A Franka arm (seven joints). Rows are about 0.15 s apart.
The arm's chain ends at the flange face. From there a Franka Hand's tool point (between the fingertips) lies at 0.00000 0.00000 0.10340 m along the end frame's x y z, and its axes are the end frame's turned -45 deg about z.
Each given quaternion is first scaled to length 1.
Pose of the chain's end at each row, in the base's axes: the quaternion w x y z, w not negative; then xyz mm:
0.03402 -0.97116 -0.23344 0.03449 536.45 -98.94 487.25
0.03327 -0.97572 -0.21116 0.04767 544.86 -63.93 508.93
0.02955 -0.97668 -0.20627 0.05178 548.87 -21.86 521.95
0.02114 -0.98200 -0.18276 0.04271 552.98 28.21 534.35
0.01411 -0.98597 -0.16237 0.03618 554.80 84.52 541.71
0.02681 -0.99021 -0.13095 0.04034 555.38 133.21 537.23
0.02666 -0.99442 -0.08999 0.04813 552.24 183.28 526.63
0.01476 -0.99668 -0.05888 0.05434 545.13 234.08 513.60
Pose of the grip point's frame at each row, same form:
0.04463 -0.80790 -0.58732 0.01885 527.88 -93.77 384.34
0.04898 -0.82064 -0.56848 0.03131 533.79 -59.30 406.23
0.04712 -0.82340 -0.56433 0.03653 537.15 -18.10 419.29
0.03588 -0.83731 -0.54464 0.03137 543.51 30.89 431.42
0.02688 -0.84878 -0.52732 0.02803 546.95 86.18 438.62
0.04021 -0.86472 -0.49992 0.02701 546.39 137.61 434.32
0.04305 -0.88429 -0.46369 0.03426 541.85 187.87 423.86
0.03443 -0.89828 -0.43581 0.04456 533.75 236.46 410.86

